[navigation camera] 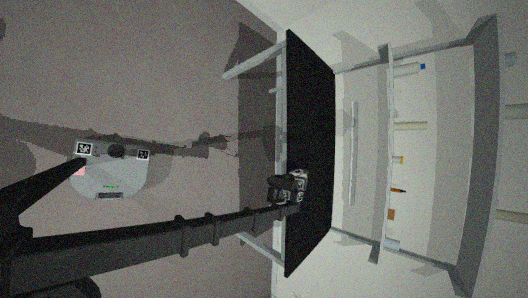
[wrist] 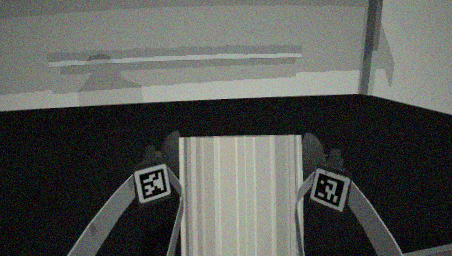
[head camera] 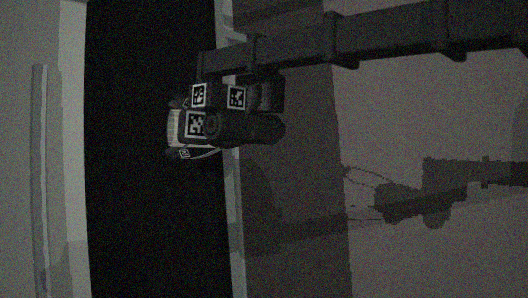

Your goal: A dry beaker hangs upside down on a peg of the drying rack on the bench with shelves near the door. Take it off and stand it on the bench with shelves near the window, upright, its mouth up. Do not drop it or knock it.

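Places are measured from the robot's base along level axes (x right, y down, z ahead), in centimetres.
Pixels of known places: gripper, fingertip midpoint: point(wrist: 241, 151) point(head camera: 171, 128); robot's base at its link origin: point(navigation camera: 116, 150).
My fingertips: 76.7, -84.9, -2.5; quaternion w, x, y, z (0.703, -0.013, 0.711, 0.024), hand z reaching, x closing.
Observation:
Ahead of a thing's pixels: the offset from my fingertips to its top centre, as dx, dy, dz. "spot": to the spot under its first point. Level surfaces: height alone.
A pale, striped, see-through beaker @(-5.0, -3.6, +0.0) point(head camera: 173, 128) point(wrist: 240, 200) is between the two fingertips of my gripper point(head camera: 172, 135) point(wrist: 241, 151), which is shut on it. In the wrist view both rubber tips touch its sides, and its far edge looks level. Which end is its mouth I cannot tell. The gripper and beaker are over the front part of a black bench top @(dy +8.6) point(head camera: 150, 225) point(navigation camera: 310, 125) point(wrist: 75, 145). The beaker's lower part is out of frame in the wrist view, so whether it touches the bench is hidden. The drying rack does not show in these views.
Behind the bench top, a light rail @(spot: +66.9, -9.2, +25.3) point(navigation camera: 354, 150) point(wrist: 175, 58) runs along the wall. A shelf point(navigation camera: 387, 115) there holds a blue-capped bottle @(spot: +46.0, -45.2, +78.6) point(navigation camera: 407, 69), a beige rod @(spot: +46.9, -46.8, +40.2) point(navigation camera: 411, 125), a yellow-capped vial @(spot: +53.1, -40.0, +18.1) point(navigation camera: 397, 160) and a brown block @(spot: +58.9, -39.3, -19.9) point(navigation camera: 391, 215). The arm point(head camera: 390, 32) point(navigation camera: 150, 235) reaches over the bench's front edge.

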